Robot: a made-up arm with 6 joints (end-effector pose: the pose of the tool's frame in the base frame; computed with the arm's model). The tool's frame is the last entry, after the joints.
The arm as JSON. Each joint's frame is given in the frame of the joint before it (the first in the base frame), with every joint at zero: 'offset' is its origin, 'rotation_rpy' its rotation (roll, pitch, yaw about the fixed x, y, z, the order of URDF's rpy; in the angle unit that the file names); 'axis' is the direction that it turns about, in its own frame. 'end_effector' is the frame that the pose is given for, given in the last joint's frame.
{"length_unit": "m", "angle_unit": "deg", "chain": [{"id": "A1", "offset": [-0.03, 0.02, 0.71], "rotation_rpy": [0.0, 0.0, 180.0], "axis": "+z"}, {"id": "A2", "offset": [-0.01, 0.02, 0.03], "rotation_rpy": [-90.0, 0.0, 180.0], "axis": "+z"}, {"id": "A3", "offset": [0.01, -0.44, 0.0], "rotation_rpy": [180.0, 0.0, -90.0], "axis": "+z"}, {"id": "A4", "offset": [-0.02, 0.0, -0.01], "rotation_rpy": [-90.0, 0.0, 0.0], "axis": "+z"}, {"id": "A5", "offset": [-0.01, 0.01, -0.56], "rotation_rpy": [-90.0, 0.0, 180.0], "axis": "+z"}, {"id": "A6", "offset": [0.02, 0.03, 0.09], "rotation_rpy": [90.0, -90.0, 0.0], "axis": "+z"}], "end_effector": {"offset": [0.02, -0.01, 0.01], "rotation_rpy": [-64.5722, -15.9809, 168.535]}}
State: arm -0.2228 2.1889 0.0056 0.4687 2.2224 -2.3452
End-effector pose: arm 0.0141 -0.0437 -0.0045 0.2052 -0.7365 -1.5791
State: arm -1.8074 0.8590 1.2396 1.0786 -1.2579 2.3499
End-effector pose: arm -0.3006 -0.8045 1.2592 0.2184 0.0288 1.5781
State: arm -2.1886 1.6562 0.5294 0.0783 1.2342 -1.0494
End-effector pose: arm -0.5049 -0.4904 0.1367 2.5564 0.1047 1.5244
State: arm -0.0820 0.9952 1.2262 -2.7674 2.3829 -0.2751
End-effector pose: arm 0.9303 0.0105 1.0213 -1.7135 1.2237 -2.1061
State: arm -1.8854 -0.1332 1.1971 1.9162 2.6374 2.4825
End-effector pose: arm -0.0314 -0.0276 1.7153 -1.1685 -0.6724 -0.4158
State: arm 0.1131 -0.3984 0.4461 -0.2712 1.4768 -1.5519
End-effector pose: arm 0.2501 -0.0281 1.5775 -1.0847 1.6867 1.4836
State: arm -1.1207 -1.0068 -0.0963 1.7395 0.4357 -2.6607
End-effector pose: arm -0.0604 0.0368 1.4717 1.9660 2.1556 0.7998
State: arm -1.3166 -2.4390 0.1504 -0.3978 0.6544 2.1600
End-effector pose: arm -0.2978 0.7220 0.7515 0.9169 -1.4826 0.5609
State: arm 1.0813 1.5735 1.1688 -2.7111 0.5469 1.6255
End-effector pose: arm 0.3580 0.8981 0.4485 -0.6415 -1.4839 0.4889
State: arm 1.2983 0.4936 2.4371 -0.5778 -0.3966 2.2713
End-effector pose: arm 0.0545 0.0853 1.6892 1.3631 1.2382 0.6910
